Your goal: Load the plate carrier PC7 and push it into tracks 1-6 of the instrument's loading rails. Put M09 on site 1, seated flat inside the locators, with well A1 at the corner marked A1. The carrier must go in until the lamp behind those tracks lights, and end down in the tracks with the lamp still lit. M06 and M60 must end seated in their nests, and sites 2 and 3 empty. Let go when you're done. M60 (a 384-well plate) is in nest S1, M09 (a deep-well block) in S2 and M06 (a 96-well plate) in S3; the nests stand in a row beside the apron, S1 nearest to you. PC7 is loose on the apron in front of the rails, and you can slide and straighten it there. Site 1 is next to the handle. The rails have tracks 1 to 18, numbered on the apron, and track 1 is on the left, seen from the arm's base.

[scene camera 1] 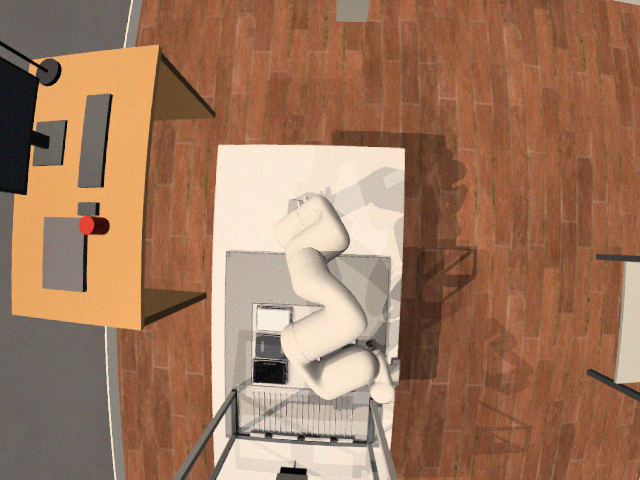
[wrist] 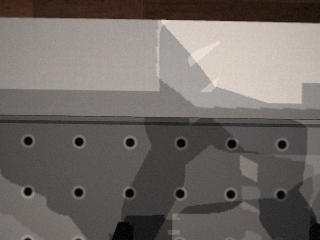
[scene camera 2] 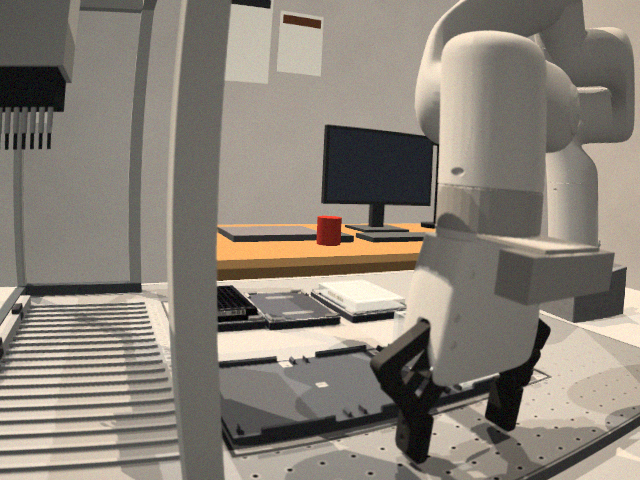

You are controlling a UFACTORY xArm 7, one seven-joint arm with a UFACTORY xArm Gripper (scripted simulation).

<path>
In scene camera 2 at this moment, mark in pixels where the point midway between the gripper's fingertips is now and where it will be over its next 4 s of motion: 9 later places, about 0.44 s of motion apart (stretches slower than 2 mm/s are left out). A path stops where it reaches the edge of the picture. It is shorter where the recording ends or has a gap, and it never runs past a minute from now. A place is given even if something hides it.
My gripper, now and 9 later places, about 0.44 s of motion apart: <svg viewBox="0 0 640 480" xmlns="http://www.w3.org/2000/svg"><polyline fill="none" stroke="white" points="458,439 461,419 466,397 470,374 474,349 478,323 481,300 485,300 499,288 510,277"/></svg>
</path>
